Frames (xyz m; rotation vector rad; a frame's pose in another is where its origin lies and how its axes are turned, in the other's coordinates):
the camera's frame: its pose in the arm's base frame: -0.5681 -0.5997 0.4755 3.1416 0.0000 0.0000
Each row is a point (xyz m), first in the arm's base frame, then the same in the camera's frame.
Working: the arm's base frame: its pose in the camera's frame: 0.5681 -0.5997 0.4755 3.1416 0.0000 0.0000

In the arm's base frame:
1: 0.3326 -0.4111 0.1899
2: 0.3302 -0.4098 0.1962
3: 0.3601 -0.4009 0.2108
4: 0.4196 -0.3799 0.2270
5: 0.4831 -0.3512 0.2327
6: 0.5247 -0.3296 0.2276
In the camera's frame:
1: 0.9007 -0.1886 0.2856
2: 0.8983 -0.1899 0.2793
3: 0.9282 -0.1988 0.2647
4: 0.9877 -0.2198 0.2485
5: 1.0512 -0.2485 0.2428
6: 1.0928 -0.2701 0.2479

